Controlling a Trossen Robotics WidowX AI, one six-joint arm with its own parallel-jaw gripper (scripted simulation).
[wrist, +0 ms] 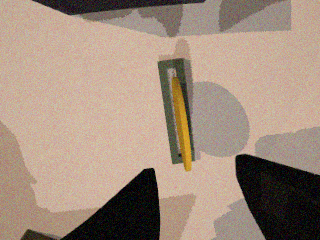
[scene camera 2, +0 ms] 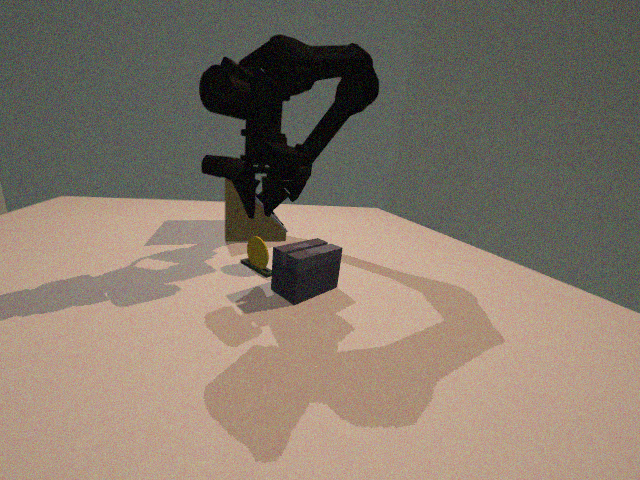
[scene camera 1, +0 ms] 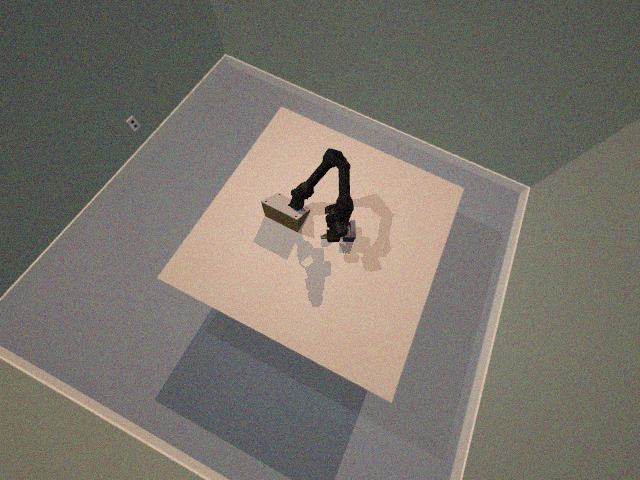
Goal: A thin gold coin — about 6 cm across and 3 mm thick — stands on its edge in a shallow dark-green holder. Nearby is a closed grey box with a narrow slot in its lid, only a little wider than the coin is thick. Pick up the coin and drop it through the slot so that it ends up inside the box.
The pictures show: my gripper and a gold coin.
My gripper shows as well in the wrist view.
